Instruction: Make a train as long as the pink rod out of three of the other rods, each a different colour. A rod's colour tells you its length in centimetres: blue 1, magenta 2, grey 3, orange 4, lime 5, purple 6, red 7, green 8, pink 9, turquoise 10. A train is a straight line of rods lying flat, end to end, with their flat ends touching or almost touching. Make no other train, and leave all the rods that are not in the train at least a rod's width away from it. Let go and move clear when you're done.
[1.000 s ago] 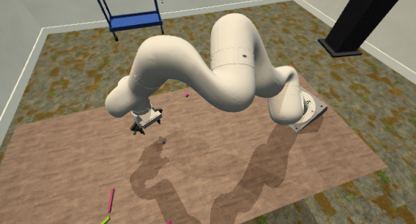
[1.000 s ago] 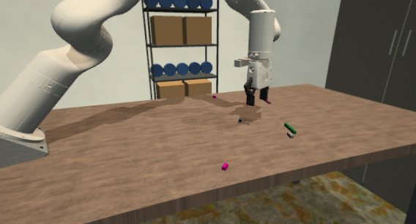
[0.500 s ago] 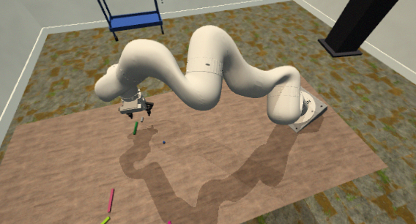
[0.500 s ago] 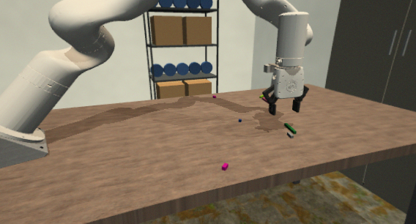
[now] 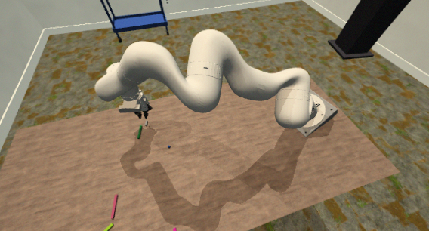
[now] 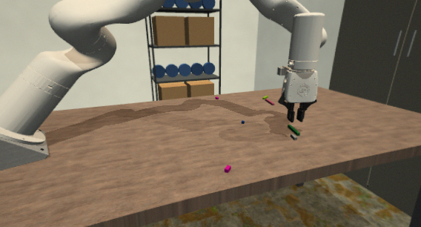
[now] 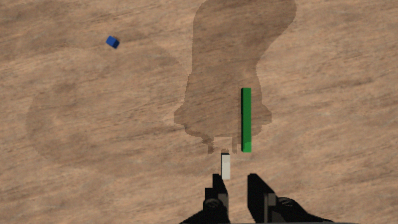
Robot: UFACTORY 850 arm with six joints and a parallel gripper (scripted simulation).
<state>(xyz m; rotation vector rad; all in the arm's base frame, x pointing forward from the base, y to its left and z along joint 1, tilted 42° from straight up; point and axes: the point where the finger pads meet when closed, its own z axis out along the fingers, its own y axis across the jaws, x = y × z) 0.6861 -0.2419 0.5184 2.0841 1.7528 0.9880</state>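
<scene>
The grey rod lies 80 mm below my hand. Round my hand: blue rod (170 mm to the left, 130 mm behind, 80 mm below); green rod (80 mm below, 60 mm to the left, 30 mm ahead); pink rod (420 mm to the left, 90 mm ahead, 80 mm below).
</scene>
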